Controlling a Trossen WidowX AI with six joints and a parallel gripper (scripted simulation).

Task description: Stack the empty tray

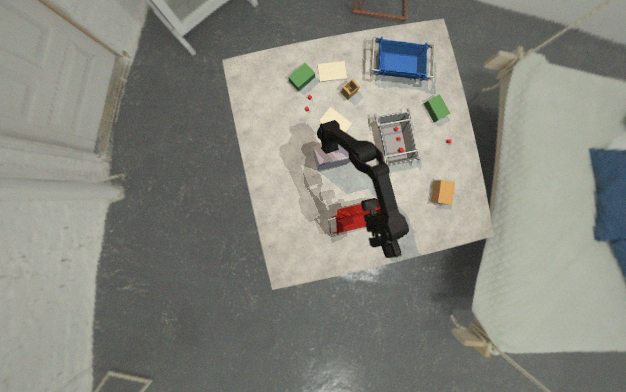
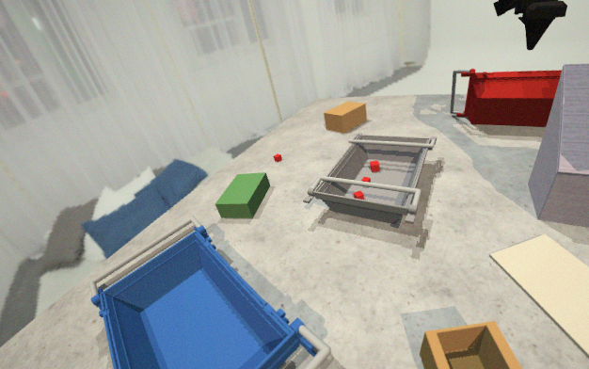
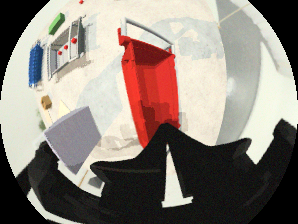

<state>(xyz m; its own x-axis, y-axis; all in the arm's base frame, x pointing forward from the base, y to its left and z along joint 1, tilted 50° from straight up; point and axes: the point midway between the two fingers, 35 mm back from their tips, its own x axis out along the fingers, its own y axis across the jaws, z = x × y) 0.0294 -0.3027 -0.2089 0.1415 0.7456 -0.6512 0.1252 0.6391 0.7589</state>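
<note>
My gripper tip is 10 mm to the left of the red tray and 120 mm above it. Also, from my gripper tip: small brown box: 190 mm ahead, 640 mm to the left, 180 mm below.
</note>
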